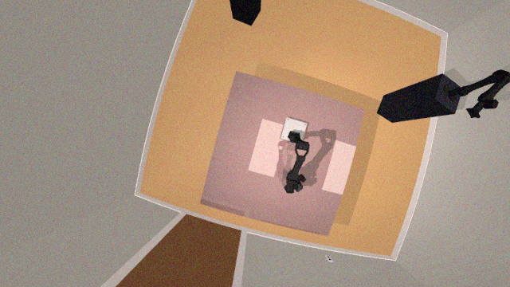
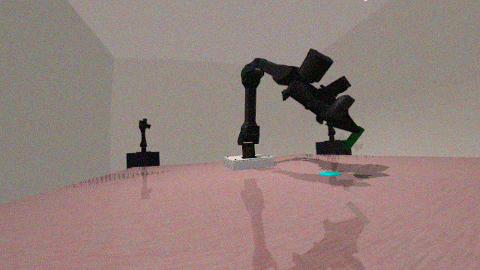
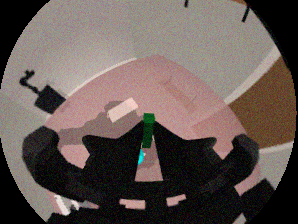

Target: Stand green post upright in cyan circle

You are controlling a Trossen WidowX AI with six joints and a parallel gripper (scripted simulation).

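My gripper tip is now 7 cm past the cyan circle, 4 cm to the left of it and 11 cm above it. The rest, counted from my gripper tip: green post 1 cm behind, 1 cm to the right, 2 cm below.
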